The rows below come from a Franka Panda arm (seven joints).
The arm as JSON. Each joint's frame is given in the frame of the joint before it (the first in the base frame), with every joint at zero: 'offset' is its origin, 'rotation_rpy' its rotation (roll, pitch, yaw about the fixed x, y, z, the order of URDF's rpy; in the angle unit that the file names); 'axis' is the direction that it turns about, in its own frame. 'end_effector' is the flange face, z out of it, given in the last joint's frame.
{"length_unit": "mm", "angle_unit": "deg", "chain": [
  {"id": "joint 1", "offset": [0.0, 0.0, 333.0], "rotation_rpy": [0.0, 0.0, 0.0], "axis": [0.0, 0.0, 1.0]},
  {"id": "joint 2", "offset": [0.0, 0.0, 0.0], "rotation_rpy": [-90.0, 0.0, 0.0], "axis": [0.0, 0.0, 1.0]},
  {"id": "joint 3", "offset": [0.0, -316.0, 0.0], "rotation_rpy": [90.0, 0.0, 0.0], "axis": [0.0, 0.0, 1.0]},
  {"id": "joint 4", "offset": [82.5, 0.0, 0.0], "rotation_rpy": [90.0, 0.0, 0.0], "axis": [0.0, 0.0, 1.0]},
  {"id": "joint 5", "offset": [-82.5, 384.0, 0.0], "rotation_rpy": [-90.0, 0.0, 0.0], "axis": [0.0, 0.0, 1.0]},
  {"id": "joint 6", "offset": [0.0, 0.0, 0.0], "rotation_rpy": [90.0, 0.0, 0.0], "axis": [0.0, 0.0, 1.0]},
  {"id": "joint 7", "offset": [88.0, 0.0, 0.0], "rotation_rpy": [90.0, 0.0, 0.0], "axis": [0.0, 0.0, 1.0]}
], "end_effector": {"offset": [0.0, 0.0, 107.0], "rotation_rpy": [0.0, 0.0, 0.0]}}
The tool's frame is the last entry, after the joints.
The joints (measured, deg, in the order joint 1, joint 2, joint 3, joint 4, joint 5, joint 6, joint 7), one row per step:
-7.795 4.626 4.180 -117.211 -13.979 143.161 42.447
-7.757 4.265 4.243 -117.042 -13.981 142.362 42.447
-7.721 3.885 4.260 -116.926 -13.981 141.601 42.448
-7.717 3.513 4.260 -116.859 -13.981 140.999 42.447
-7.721 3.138 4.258 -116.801 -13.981 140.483 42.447
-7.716 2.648 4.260 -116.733 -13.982 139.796 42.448
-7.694 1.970 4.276 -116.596 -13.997 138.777 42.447
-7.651 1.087 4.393 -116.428 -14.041 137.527 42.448
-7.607 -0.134 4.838 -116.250 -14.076 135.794 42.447
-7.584 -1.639 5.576 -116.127 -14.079 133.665 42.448
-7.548 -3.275 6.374 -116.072 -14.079 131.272 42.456
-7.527 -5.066 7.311 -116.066 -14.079 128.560 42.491
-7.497 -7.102 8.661 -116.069 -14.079 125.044 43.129
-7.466 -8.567 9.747 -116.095 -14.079 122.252 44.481
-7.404 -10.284 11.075 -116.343 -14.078 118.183 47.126
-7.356 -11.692 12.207 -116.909 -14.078 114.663 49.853
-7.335 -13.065 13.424 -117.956 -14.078 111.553 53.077
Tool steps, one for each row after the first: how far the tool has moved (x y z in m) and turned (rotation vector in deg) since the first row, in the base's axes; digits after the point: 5 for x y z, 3 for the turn. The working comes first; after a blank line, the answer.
Tool pose at each row, in the base's axes (x y z in m, rotation vector in deg; the steps are taken from these numbers as rounded here):
0.59708 -0.03698 0.44115 165.188 -54.482 35.957
0.59610 -0.03629 0.44472 165.064 -54.468 35.603
0.59488 -0.03605 0.44810 164.913 -54.515 35.250
0.59363 -0.03623 0.45131 164.760 -54.604 35.040
0.59242 -0.03646 0.45464 164.614 -54.698 34.946
0.59077 -0.03661 0.45888 164.431 -54.804 34.794
0.58848 -0.03656 0.46497 164.178 -54.909 34.553
0.58550 -0.03532 0.47295 163.922 -54.866 34.352
0.58110 -0.03088 0.48342 163.752 -54.471 34.006
0.57510 -0.02379 0.49537 163.640 -53.805 33.459
0.56776 -0.01608 0.50732 163.466 -53.088 32.649
0.55893 -0.00730 0.51947 163.213 -52.285 31.577
0.54760 0.00518 0.53196 162.703 -51.900 29.867
0.53848 0.01507 0.53997 161.956 -52.780 28.400
0.52560 0.02657 0.54569 160.339 -55.269 25.502
0.51353 0.03578 0.54675 158.456 -57.940 22.590
0.50085 0.04516 0.54394 156.149 -60.996 19.776

-0.00098 0.00069 0.00357 -0.109 0.254 -0.059
-0.00220 0.00093 0.00695 -0.215 0.506 -0.161
-0.00345 0.00075 0.01016 -0.307 0.659 -0.279
-0.00466 0.00052 0.01349 -0.393 0.733 -0.391
-0.00631 0.00037 0.01773 -0.505 0.850 -0.527
-0.00860 0.00042 0.02382 -0.675 1.038 -0.695
-0.01158 0.00166 0.03180 -0.911 1.215 -0.781
-0.01598 0.00610 0.04227 -1.215 1.514 -0.651
-0.02198 0.01319 0.05422 -1.574 1.968 -0.360
-0.02932 0.02090 0.06617 -1.998 2.613 -0.076
-0.03815 0.02968 0.07832 -2.510 3.456 0.215
-0.04948 0.04216 0.09081 -3.042 4.726 0.150
-0.05860 0.05205 0.09882 -3.258 5.737 -0.696
-0.07148 0.06355 0.10454 -3.433 7.669 -2.846
-0.08355 0.07276 0.10560 -3.659 9.626 -5.212
-0.09623 0.08214 0.10279 -3.970 11.532 -7.971

